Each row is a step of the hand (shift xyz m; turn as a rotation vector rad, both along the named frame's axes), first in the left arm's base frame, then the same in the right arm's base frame.
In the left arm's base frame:
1: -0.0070 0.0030 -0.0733 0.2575 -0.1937 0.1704
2: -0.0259 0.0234 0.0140 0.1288 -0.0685 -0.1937
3: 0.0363 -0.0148 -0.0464 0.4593 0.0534 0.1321
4: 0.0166 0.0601 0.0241 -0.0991 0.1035 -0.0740
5: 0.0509 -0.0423 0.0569 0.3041 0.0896 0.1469
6: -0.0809 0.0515 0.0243 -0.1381 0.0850 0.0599
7: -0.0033 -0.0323 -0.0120 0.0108 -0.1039 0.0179
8: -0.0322 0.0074 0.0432 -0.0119 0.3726 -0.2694
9: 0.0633 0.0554 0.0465 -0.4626 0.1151 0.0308
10: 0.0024 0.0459 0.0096 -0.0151 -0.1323 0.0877
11: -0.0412 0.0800 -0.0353 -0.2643 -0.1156 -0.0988
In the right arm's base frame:
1: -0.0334 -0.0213 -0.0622 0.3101 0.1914 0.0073
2: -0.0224 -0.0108 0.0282 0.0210 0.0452 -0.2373
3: 0.0052 0.0163 -0.0583 0.1373 0.4601 -0.0263
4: -0.0383 0.0438 0.0330 -0.1480 -0.0641 -0.0020
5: 0.0739 0.0414 0.0210 0.0668 0.3391 0.0512
6: -0.0588 -0.0466 0.0645 -0.0905 -0.0766 0.1258
7: 0.0226 -0.0183 -0.0188 0.1009 -0.0272 -0.0175
8: 0.0012 -0.0163 0.0519 -0.4346 0.0763 -0.1298
9: -0.0120 0.0886 0.0354 -0.2216 -0.3608 0.2211
10: -0.0357 0.0223 0.0209 0.1456 -0.0461 0.0457
11: -0.0956 -0.0131 0.0057 -0.0138 -0.3032 -0.0295

